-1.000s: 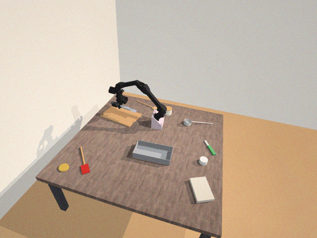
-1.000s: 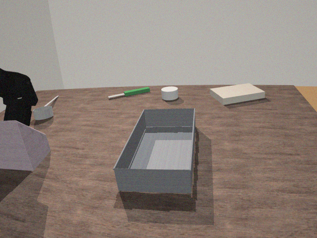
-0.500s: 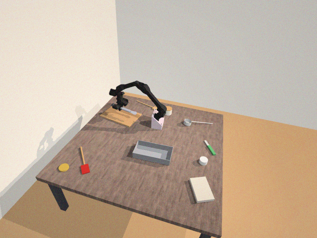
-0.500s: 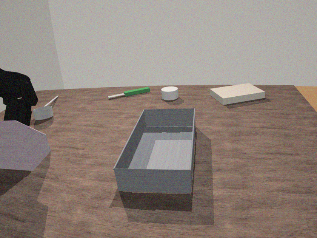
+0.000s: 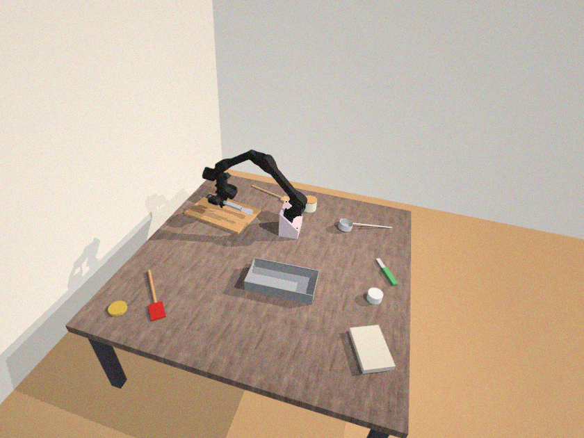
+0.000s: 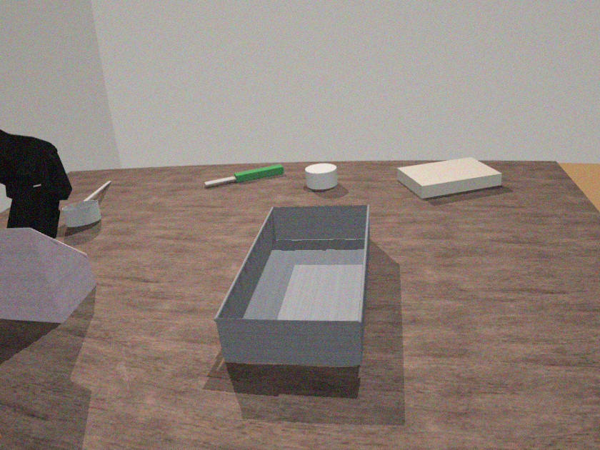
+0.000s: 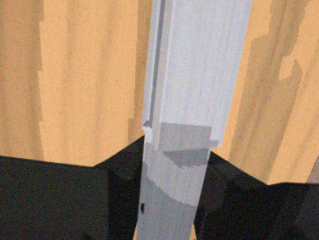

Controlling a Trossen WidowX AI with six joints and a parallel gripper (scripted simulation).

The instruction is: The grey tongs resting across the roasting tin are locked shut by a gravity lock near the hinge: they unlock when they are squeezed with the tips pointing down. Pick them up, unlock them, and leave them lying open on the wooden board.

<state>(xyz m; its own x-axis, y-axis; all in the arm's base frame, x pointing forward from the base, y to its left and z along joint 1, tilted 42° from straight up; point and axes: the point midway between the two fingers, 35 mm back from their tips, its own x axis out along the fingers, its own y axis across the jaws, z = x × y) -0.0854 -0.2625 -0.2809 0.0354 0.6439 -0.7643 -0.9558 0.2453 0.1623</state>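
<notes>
Now: the wooden board 4 cm below my gripper tip. Also, from my gripper tip: tan pot (16 cm behind, 47 cm to the left, 1 cm below); then grey roasting tin (46 cm ahead, 42 cm to the left, 2 cm below); then red spatula (66 cm ahead, 9 cm to the right, 4 cm below).
</notes>
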